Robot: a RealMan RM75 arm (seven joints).
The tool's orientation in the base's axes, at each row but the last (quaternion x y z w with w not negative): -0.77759 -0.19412 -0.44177 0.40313; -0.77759 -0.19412 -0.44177 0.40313; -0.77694 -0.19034 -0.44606 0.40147; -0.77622 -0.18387 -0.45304 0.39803; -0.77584 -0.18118 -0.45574 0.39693; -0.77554 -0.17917 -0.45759 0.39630; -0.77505 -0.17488 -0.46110 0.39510; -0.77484 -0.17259 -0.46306 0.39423
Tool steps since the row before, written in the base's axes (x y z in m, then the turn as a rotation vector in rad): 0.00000 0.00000 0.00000 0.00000 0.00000 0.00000; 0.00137 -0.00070 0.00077 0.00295 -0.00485 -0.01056; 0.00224 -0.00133 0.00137 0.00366 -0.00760 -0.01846; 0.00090 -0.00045 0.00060 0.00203 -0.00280 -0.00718; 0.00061 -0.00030 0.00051 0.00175 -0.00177 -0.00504; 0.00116 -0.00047 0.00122 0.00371 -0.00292 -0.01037; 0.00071 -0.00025 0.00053 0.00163 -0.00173 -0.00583; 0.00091 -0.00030 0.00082 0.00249 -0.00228 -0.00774
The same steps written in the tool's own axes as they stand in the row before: 0.00000 0.00000 0.00000 0.00000 0.00000 0.00000; 0.00142 0.00097 -0.00005 -0.00707 0.00966 0.00070; 0.00243 0.00165 -0.00023 -0.01320 0.01537 0.00111; 0.00101 0.00059 -0.00002 -0.00483 0.00628 0.00089; 0.00077 0.00035 -0.00003 -0.00324 0.00449 0.00096; 0.00168 0.00049 -0.00003 -0.00667 0.00887 0.00260; 0.00084 0.00037 0.00008 -0.00397 0.00475 0.00113; 0.00119 0.00039 0.00008 -0.00511 0.00650 0.00171
